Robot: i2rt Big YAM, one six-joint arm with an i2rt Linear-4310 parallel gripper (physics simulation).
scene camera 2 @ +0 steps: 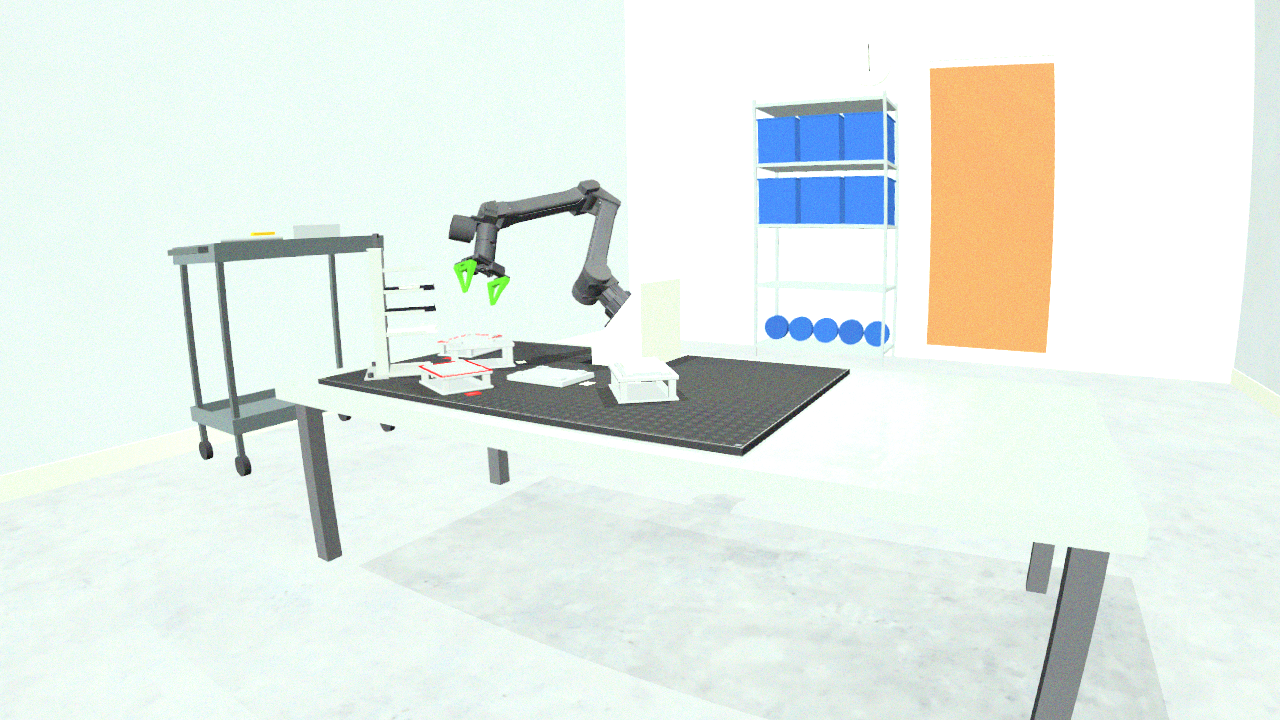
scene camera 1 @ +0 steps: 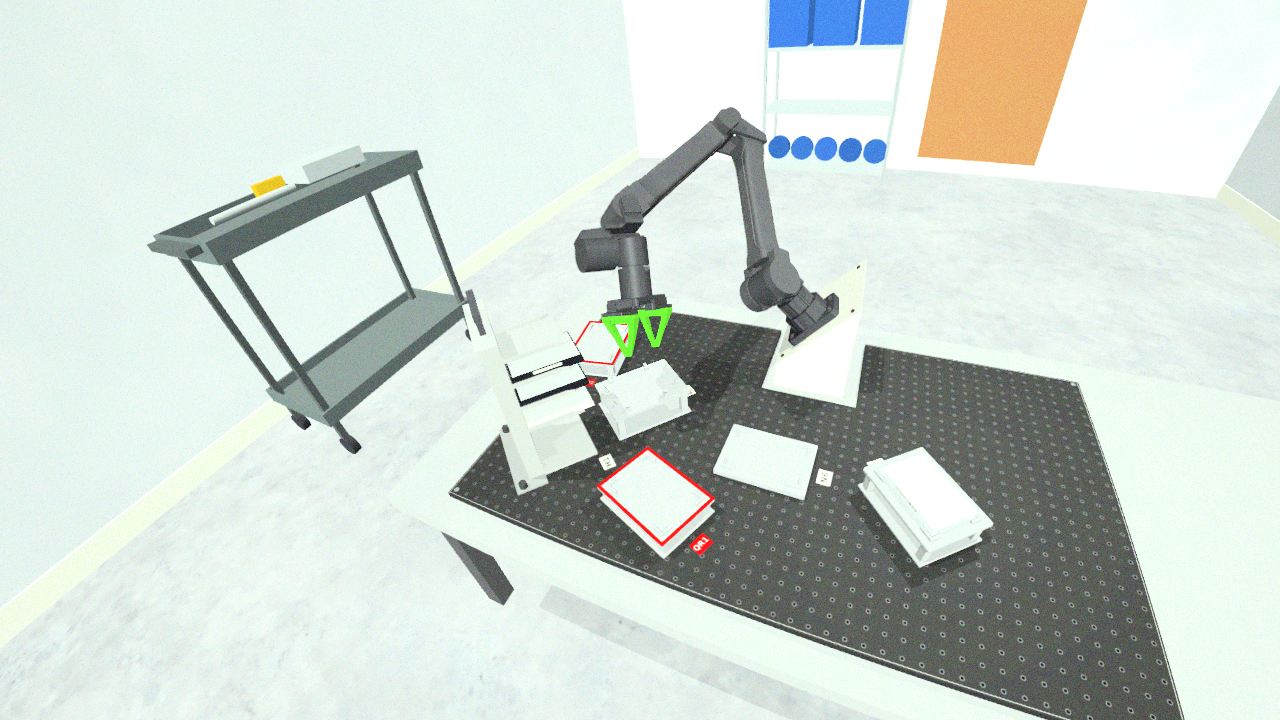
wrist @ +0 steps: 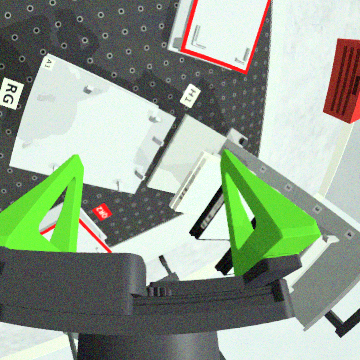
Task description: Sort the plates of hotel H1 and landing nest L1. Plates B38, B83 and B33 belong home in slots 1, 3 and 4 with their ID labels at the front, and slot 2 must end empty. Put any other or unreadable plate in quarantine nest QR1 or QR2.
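Where they show: gripper, between the fingertips: (scene camera 2: 479, 298) (scene camera 1: 642, 351) (wrist: 149, 157); arm's base, origin of its link: (scene camera 2: 628, 314) (scene camera 1: 816, 321).
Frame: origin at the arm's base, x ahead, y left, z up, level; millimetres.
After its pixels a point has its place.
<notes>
My gripper (scene camera 1: 641, 349) @(z 58, x 244, y -299 mm) (scene camera 2: 478, 296) @(z 58, x 244, y -299 mm) (wrist: 149, 157) @(z 58, x 244, y -299 mm) is open and empty, high above the mat near hotel H1 (scene camera 1: 504, 394) @(z 99, x 444, y -460 mm) (scene camera 2: 378, 313) @(z 41, x 443, y -458 mm) (wrist: 300, 200) @(z 73, x 422, y -458 mm). Two levels of the hotel show dark front edges, the upper one (scene camera 1: 547, 366) @(z 101, x 366, y -422 mm) with a pale label strip; the IDs are unreadable. A pale level (wrist: 197, 182) @(z -4, x 304, y -407 mm) lies beside them in the wrist view. Nest QR1 (scene camera 1: 656, 495) @(z -78, x 446, y -218 mm) (scene camera 2: 454, 368) @(z -78, x 443, y -221 mm) (wrist: 225, 30) @(z -78, x 422, y -255 mm), outlined in red, looks empty. Nest QR2 (scene camera 1: 600, 343) @(z -78, x 70, y -483 mm) is behind the hotel, partly hidden. A white plate (scene camera 1: 932, 490) @(z -54, x 349, y 207 mm) (scene camera 2: 642, 367) @(z -55, x 391, y 222 mm) lies on the right-hand nest; its label cannot be read.
A raised white nest (scene camera 1: 642, 394) @(z -58, x 237, y -314 mm) (wrist: 90, 130) @(z -58, x 215, y -312 mm) beside the RG tag (wrist: 11, 93) @(z -118, x 146, y -249 mm) stands close to the hotel. A low white nest (scene camera 1: 767, 460) @(z -106, x 305, y -54 mm) (scene camera 2: 550, 375) @(z -106, x 313, y -47 mm) lies mid-mat. The arm's slanted white mount (scene camera 1: 814, 376) @(z -84, x 78, y 11 mm) stands at the back. A grey cart (scene camera 1: 313, 210) is beyond the table.
</notes>
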